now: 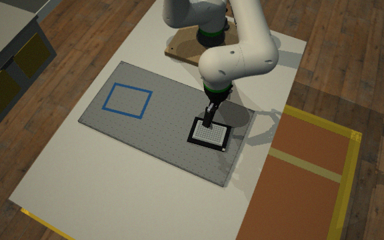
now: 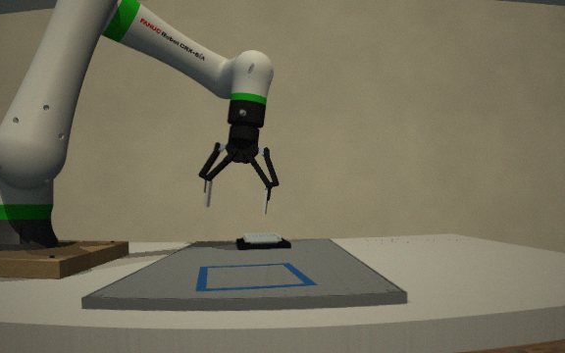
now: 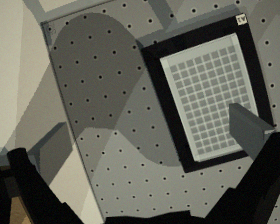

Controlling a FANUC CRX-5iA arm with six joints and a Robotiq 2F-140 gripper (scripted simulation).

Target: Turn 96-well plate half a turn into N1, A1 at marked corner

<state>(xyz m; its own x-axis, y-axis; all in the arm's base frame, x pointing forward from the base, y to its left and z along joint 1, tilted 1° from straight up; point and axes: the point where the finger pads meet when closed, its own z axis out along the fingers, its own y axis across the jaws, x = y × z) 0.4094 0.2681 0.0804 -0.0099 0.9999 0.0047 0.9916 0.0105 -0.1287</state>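
My hand is 8 cm above the 96-well plate and 6 cm short of it. Round my hand: A1 mark: 10 cm ahead, 9 cm to the left, 9 cm below.
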